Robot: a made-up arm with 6 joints.
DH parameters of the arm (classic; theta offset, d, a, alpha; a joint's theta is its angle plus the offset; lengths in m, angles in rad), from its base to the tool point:
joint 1: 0 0.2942 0 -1.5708
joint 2: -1.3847 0 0.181 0
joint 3: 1.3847 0 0.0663 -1.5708
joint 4: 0 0.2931 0 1.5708
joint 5: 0 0 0.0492 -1.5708
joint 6: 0 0.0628 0 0
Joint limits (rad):
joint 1: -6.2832..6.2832
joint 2: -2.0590..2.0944
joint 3: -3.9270..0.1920
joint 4: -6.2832..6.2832
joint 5: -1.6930..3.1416
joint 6: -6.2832..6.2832
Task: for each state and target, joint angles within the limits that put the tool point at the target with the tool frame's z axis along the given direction. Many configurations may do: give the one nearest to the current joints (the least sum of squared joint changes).
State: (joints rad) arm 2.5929 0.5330 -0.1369 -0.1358 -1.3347 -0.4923
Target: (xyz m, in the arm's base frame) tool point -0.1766 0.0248 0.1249 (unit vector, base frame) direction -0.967 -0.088 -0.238
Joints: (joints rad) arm 2.9013 0.8323 -0.4518 -0.3236 -1.6911 -0.4923
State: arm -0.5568 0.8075 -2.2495 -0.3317 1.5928 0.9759
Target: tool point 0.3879 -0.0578 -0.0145 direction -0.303 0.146 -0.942
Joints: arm -0.1511 1.3662 -1.8079 0.1415 0.7757 0.9759
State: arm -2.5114 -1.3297 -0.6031 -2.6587 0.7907 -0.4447
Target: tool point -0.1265 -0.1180 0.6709 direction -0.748 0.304 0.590
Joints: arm -2.2205 -0.8950 -1.1466 -2.0753 1.0983 -0.4447
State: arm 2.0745 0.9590 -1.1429 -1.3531 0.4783 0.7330
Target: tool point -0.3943 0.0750 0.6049 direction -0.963 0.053 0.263
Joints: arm 2.7970 0.2720 -2.0377 -1.2917 -0.2907 0.7330
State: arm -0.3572 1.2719 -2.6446 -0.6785 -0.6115 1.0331
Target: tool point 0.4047 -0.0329 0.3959 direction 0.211 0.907 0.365
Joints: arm -0.2337 1.5963 -3.3765 -1.2037 -1.4996 1.0331
